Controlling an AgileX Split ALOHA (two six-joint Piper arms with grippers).
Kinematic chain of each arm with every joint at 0, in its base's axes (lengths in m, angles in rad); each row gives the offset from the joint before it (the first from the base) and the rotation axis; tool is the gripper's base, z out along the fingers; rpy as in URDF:
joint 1: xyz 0 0 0.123 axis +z
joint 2: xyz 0 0 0 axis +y
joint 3: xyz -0.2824 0 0.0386 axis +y
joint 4: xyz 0.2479 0 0.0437 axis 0.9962 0 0.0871
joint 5: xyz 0 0 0 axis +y
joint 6: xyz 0.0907 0 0.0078 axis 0.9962 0 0.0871
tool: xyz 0 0 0 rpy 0 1.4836 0
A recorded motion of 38 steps. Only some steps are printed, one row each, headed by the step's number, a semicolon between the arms.
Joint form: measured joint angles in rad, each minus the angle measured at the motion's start. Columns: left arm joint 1, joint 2, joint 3, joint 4, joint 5, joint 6; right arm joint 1, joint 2, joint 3, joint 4, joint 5, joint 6.
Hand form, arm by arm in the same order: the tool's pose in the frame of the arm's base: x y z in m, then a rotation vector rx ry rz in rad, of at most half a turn. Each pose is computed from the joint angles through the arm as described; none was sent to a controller.
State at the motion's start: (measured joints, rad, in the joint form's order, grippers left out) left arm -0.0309 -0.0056 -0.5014 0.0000 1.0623 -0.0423; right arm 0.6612 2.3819 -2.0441 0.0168 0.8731 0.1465
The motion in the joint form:
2: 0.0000 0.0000 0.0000 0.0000 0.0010 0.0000; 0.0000 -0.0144 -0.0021 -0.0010 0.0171 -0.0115
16: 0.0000 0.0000 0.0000 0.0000 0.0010 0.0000; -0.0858 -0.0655 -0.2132 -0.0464 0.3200 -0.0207
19: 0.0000 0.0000 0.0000 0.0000 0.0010 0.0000; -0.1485 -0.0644 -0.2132 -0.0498 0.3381 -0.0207
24: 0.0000 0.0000 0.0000 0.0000 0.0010 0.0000; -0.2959 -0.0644 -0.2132 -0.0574 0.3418 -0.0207
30: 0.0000 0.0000 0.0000 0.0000 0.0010 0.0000; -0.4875 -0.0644 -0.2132 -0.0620 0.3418 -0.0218
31: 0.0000 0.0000 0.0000 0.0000 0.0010 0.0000; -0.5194 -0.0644 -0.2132 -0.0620 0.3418 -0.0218
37: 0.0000 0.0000 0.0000 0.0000 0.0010 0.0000; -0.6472 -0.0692 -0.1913 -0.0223 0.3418 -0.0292
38: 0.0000 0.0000 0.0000 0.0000 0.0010 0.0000; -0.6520 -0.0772 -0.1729 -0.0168 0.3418 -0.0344
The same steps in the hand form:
2: -0.0060 0.0002 0.2773 -0.0116 2.0402 -0.0459; 0.4075 0.3184 0.1738 -0.6990 2.6328 0.2580
16: -0.0060 0.0002 0.2773 -0.0116 2.0402 -0.0459; 0.4257 0.2731 0.2496 -0.6192 2.6755 0.1557
19: -0.0060 0.0002 0.2773 -0.0116 2.0402 -0.0459; 0.4409 0.2450 0.2484 -0.5384 2.7085 0.1262
24: -0.0060 0.0002 0.2773 -0.0116 2.0402 -0.0459; 0.4721 0.1768 0.2483 -0.3389 2.7386 0.0754
30: -0.0060 0.0002 0.2773 -0.0116 2.0402 -0.0459; 0.4972 0.0833 0.2483 -0.0779 2.7552 0.0175
31: -0.0060 0.0002 0.2773 -0.0116 2.0402 -0.0459; 0.4996 0.0674 0.2483 -0.0340 2.7560 0.0089
37: -0.0060 0.0002 0.2773 -0.0116 2.0402 -0.0459; 0.5022 0.0066 0.2445 0.1420 2.7725 0.0261
38: -0.0060 0.0002 0.2773 -0.0116 2.0402 -0.0459; 0.5001 0.0046 0.2433 0.1433 2.7830 0.0303

